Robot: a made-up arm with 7 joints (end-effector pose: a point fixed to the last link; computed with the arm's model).
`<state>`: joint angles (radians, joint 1 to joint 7).
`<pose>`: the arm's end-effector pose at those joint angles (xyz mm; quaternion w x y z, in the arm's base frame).
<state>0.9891 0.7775 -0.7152 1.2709 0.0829 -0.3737 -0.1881</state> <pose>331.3 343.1 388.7 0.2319 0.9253 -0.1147 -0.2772</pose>
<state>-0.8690 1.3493 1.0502 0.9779 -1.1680 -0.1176 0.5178</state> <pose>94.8 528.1 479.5 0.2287 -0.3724 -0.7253 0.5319</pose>
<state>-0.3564 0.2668 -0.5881 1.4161 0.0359 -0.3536 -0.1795</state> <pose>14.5 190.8 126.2 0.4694 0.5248 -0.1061 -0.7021</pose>
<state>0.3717 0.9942 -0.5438 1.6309 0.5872 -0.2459 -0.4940</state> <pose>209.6 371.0 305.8 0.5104 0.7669 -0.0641 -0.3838</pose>
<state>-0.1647 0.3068 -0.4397 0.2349 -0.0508 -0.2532 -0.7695</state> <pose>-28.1 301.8 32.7 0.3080 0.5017 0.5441 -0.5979</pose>
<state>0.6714 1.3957 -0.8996 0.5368 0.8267 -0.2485 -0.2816</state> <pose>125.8 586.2 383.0 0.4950 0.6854 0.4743 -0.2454</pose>
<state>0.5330 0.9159 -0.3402 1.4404 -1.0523 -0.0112 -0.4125</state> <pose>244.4 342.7 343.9 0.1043 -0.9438 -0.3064 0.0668</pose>
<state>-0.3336 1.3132 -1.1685 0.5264 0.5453 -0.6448 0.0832</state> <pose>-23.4 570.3 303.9 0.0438 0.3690 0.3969 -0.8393</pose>
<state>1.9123 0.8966 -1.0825 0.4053 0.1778 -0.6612 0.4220</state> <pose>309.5 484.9 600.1 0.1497 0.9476 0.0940 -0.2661</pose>
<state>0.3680 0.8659 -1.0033 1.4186 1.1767 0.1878 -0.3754</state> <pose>213.5 333.4 185.8 0.5613 0.3778 0.1491 -0.7211</pose>
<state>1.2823 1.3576 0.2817 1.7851 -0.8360 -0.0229 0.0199</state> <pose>54.7 377.9 572.4 0.0615 0.7931 0.4491 0.4068</pose>
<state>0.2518 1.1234 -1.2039 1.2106 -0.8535 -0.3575 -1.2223</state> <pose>122.3 386.5 195.4 0.1098 -0.9333 0.0542 0.3377</pose>
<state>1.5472 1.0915 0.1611 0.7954 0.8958 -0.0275 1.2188</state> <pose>189.7 578.3 536.9 0.2613 0.8390 -0.4373 -0.1913</pose>
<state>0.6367 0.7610 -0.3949 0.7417 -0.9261 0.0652 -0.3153</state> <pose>303.2 394.0 266.8 0.0049 -0.8013 -0.4993 0.3297</pose>
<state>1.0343 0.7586 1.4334 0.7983 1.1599 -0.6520 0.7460</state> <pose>227.2 526.4 298.2 0.4766 0.5336 -0.3955 0.5760</pose>
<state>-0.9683 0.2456 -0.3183 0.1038 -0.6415 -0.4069 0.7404</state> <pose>-332.8 290.5 191.9 0.0223 0.3828 -0.0573 0.9218</pose>
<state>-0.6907 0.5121 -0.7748 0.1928 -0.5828 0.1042 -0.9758</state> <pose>-240.7 353.5 122.6 0.3150 -0.4691 -0.4305 0.7038</pose>
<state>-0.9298 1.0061 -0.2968 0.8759 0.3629 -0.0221 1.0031</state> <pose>-94.6 509.3 245.1 0.2053 -0.1314 0.2179 -0.9450</pose>
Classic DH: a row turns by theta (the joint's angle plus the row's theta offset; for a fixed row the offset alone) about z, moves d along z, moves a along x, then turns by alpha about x. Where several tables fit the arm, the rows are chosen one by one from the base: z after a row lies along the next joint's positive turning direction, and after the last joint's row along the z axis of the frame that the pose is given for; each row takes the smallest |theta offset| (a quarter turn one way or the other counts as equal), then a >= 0, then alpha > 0; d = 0 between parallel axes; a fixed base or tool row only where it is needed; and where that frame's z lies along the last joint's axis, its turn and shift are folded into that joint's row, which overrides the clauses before.
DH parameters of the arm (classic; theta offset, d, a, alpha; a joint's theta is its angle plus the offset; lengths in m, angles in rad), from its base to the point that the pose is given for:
base (fixed): 0 0.4712 0.0218 1.5708
joint 1: -1.5708 -0.1661 0.0205 -1.5708
joint 2: 1.5708 -0.0412 0.0018 -1.5708
joint 3: -1.5708 -0.2876 0.0026 1.5708
joint 4: 0 0.0018 0.0097 -1.5708
joint 5: 0 -0.1932 -0.0244 -1.5708
joint 6: -1.5708 0.036 0.0077 1.5708
joint 7: 0.8126 -0.0355 0.014 1.8599
tool (fixed): 2.5636 0.0069 0 0

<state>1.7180 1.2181 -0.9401 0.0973 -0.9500 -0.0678 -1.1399</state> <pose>236.9 578.8 497.7 0.0094 -0.6884 -0.6929 -0.2143</pose>
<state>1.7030 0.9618 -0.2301 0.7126 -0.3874 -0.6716 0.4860</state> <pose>238.1 497.1 587.7 0.1217 0.9741 0.1492 -0.1184</pose>
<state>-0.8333 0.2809 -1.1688 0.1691 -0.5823 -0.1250 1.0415</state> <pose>-314.5 236.9 136.2 0.4008 0.4989 0.0436 0.7672</pose>
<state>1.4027 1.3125 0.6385 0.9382 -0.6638 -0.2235 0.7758</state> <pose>20.6 537.6 547.7 0.4176 0.8284 0.3672 -0.0671</pose>
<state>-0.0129 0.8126 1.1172 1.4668 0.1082 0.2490 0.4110</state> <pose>20.1 505.2 393.1 0.6036 0.7242 0.2250 -0.2461</pose>
